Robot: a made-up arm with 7 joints.
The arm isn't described. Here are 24 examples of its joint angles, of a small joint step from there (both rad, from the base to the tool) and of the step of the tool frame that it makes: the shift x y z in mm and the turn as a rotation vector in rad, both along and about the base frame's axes.
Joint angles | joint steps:
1: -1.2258 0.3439 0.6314 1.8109 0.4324 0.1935 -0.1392 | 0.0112 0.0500 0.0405 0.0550 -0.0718 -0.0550 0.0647
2: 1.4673 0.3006 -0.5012 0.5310 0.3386 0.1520 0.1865 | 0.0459 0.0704 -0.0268 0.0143 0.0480 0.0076 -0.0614
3: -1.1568 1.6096 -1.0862 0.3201 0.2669 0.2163 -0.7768 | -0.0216 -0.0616 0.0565 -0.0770 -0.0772 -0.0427 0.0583
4: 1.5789 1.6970 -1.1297 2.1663 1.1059 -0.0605 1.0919 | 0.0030 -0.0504 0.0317 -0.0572 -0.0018 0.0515 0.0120
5: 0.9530 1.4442 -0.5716 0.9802 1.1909 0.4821 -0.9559 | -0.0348 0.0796 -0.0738 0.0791 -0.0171 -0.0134 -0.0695
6: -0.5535 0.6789 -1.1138 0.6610 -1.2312 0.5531 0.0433 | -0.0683 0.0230 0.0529 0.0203 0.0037 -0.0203 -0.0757
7: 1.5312 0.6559 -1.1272 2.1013 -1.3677 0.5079 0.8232 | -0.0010 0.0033 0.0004 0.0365 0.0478 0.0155 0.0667
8: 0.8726 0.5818 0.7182 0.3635 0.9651 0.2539 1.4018 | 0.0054 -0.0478 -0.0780 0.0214 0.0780 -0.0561 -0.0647
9: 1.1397 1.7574 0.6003 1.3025 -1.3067 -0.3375 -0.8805 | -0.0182 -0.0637 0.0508 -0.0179 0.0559 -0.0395 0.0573
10: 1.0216 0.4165 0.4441 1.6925 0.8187 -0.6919 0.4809 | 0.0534 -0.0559 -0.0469 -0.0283 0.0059 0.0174 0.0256
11: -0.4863 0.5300 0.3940 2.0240 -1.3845 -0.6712 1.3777 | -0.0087 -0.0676 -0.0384 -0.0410 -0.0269 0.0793 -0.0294
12: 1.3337 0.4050 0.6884 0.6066 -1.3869 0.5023 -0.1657 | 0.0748 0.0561 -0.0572 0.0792 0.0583 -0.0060 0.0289
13: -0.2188 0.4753 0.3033 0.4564 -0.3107 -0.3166 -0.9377 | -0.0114 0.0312 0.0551 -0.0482 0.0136 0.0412 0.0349
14: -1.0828 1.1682 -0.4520 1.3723 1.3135 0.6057 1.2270 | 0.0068 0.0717 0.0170 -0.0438 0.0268 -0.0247 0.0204
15: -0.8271 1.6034 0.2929 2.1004 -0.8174 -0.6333 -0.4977 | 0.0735 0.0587 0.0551 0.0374 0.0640 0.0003 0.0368
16: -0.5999 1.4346 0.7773 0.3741 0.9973 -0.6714 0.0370 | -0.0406 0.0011 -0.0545 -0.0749 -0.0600 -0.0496 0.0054
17: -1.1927 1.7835 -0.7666 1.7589 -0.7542 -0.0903 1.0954 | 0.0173 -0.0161 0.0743 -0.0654 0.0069 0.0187 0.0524
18: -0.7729 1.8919 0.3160 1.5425 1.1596 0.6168 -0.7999 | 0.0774 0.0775 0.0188 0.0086 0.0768 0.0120 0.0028
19: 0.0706 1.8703 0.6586 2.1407 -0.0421 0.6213 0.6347 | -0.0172 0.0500 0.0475 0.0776 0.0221 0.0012 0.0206
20: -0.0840 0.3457 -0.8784 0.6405 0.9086 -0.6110 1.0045 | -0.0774 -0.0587 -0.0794 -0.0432 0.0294 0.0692 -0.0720
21: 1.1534 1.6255 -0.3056 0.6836 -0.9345 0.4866 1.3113 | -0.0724 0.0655 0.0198 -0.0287 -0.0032 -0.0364 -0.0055
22: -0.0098 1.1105 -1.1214 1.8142 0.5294 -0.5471 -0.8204 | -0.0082 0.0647 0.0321 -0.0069 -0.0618 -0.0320 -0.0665
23: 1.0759 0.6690 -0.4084 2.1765 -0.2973 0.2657 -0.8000 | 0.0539 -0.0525 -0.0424 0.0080 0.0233 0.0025 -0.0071
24: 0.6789 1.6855 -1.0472 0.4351 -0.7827 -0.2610 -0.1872 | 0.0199 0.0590 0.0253 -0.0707 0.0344 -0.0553 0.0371
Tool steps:
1: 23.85 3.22 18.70 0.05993 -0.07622 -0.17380
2: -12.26 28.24 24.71 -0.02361 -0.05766 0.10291
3: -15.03 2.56 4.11 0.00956 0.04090 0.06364
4: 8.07 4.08 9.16 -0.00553 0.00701 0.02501
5: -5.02 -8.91 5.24 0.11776 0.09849 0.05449
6: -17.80 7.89 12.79 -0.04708 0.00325 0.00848
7: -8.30 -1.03 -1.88 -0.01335 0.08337 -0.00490
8: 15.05 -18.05 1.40 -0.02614 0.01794 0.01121
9: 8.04 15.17 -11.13 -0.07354 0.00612 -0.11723
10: 15.90 -14.46 8.83 0.02108 0.00043 -0.07496
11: -2.57 -6.73 -22.88 -0.06982 0.00678 0.08800
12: -25.80 21.35 53.99 0.04663 -0.14117 0.04035
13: -17.76 13.98 5.97 0.00067 0.06367 0.08663
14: 18.20 26.64 10.15 0.06583 -0.03657 -0.02275
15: 6.68 -13.02 29.22 0.01085 -0.08738 -0.04539
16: -16.52 1.97 -2.86 0.04377 0.15088 0.03803
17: 19.77 12.74 -5.45 0.09073 -0.08213 -0.02928
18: 13.20 -16.95 36.97 -0.01791 -0.07453 -0.02724
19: -12.86 -25.53 -7.92 0.08778 0.02614 -0.06608
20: -45.81 -24.40 -13.35 0.01431 0.20643 0.00452
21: -24.29 2.33 5.88 0.01463 0.07272 0.04849
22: 3.49 20.75 9.64 0.07478 -0.08658 0.03502
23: -4.77 -12.47 6.31 -0.00038 -0.02290 -0.08427
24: -36.74 3.19 31.44 0.00274 -0.05449 0.10961
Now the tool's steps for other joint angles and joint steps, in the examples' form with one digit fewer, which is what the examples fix.
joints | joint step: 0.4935 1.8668 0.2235 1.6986 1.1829 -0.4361 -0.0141 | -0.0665 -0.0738 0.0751 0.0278 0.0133 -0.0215 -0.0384
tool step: 6.8 -0.5 -13.7 -0.0777 -0.0304 -0.0815
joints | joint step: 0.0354 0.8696 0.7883 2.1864 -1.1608 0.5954 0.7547 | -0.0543 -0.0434 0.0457 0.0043 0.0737 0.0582 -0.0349
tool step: -5.4 6.1 -8.4 -0.0957 -0.0374 -0.0025
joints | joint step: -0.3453 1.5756 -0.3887 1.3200 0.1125 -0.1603 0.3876 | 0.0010 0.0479 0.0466 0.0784 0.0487 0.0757 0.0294
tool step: 15.0 -16.6 17.9 0.0004 -0.0190 0.0118
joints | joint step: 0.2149 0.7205 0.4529 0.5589 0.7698 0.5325 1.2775 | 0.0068 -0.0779 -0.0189 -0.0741 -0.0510 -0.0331 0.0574
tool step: -4.4 -28.3 -39.2 -0.0779 0.0328 -0.0446
